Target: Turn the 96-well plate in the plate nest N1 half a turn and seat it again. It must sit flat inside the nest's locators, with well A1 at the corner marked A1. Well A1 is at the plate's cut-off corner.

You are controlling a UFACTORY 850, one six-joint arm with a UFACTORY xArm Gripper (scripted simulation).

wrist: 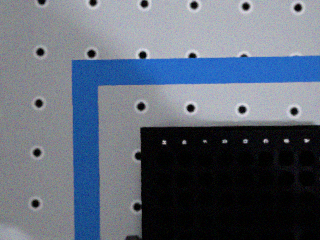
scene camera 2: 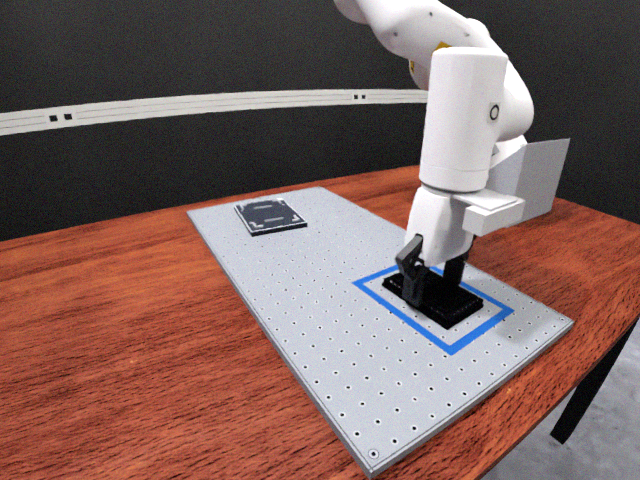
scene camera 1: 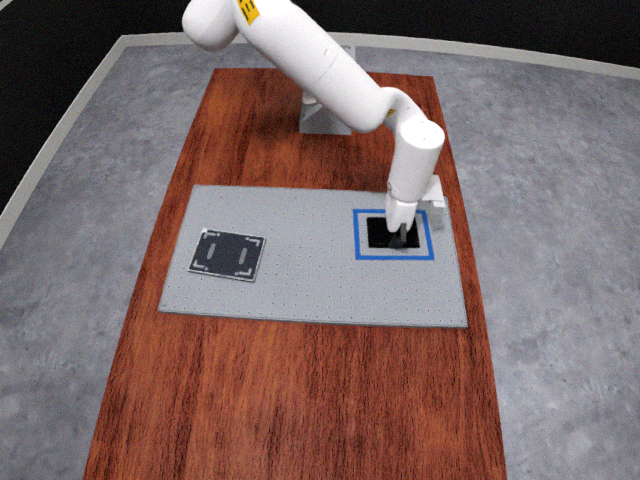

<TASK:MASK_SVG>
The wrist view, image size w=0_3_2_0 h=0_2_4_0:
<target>black 96-well plate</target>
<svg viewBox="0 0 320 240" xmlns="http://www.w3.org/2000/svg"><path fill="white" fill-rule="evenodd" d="M320 125L140 128L142 240L320 240Z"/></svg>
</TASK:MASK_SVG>
